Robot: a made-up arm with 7 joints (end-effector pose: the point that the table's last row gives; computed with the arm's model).
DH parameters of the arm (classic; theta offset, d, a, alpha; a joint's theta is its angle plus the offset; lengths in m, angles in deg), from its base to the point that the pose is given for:
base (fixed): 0 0.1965 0 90
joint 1: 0 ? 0.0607 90
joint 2: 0 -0.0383 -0.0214 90
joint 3: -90 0.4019 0.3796 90
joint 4: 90 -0.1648 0.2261 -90
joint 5: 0 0.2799 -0.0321 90
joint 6: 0 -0.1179 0.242 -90
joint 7: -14.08 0 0.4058 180
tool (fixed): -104.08 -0.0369 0 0
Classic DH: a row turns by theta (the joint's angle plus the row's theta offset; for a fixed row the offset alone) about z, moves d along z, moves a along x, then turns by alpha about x.
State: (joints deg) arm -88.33 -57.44 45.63 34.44 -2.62 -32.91 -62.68
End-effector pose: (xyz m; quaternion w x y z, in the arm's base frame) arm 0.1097 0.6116 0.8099 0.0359 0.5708 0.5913 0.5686
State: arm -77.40 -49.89 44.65 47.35 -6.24 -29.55 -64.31
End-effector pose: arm -0.0198 0.5720 0.7125 0.0553 0.4473 0.5808 0.6779
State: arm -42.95 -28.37 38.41 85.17 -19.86 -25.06 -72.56
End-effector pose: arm -0.0154 0.4437 0.4433 0.0659 0.0449 0.6134 0.7857
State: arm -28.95 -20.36 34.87 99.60 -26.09 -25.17 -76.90
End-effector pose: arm 0.0625 0.4176 0.4576 0.0785 -0.0853 0.6649 0.7379
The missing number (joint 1, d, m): -0.3115
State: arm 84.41 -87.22 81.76 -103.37 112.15 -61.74 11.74
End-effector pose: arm 0.3139 0.6841 0.1116 0.4215 0.3657 -0.2367 -0.7953
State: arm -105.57 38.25 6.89 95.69 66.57 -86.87 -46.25
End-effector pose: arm -0.1736 0.6766 -0.2035 0.7805 -0.1699 0.4893 0.3500
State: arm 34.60 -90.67 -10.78 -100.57 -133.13 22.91 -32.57
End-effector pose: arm -0.9018 0.1974 -0.0535 0.4642 -0.4344 0.5132 -0.5765
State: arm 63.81 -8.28 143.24 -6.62 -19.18 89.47 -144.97
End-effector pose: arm 0.2270 0.8739 0.0625 0.2931 -0.2311 -0.5800 -0.7241
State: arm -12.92 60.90 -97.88 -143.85 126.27 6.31 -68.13
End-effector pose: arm 0.0324 1.2990 0.6608 0.7649 0.6136 -0.1303 0.1461
